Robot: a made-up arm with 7 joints. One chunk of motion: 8 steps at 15 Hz.
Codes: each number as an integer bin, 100 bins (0 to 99) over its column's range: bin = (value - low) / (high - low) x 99, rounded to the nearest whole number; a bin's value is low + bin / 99 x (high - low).
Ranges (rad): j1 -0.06..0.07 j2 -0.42..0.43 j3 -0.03..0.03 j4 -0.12..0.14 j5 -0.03..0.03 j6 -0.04..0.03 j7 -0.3..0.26
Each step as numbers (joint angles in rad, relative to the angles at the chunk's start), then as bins.
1 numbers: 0.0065 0.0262 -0.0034 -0.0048 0.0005 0.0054 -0.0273
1 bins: 51 52 44 44 50 64 48
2 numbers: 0.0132 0.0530 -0.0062 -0.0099 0.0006 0.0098 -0.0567
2 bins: 56 55 39 42 50 70 43
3 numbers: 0.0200 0.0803 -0.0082 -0.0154 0.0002 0.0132 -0.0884
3 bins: 61 58 36 40 50 75 37
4 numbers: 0.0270 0.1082 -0.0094 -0.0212 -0.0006 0.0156 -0.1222
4 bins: 66 62 34 38 49 79 31
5 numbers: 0.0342 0.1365 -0.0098 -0.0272 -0.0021 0.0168 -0.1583
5 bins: 72 65 33 35 46 80 25
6 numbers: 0.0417 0.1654 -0.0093 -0.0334 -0.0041 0.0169 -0.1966
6 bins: 77 68 34 33 43 80 18
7 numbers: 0.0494 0.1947 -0.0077 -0.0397 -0.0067 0.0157 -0.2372
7 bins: 83 72 37 31 38 79 11
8 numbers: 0.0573 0.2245 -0.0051 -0.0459 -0.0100 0.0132 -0.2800
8 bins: 89 75 41 28 33 75 4
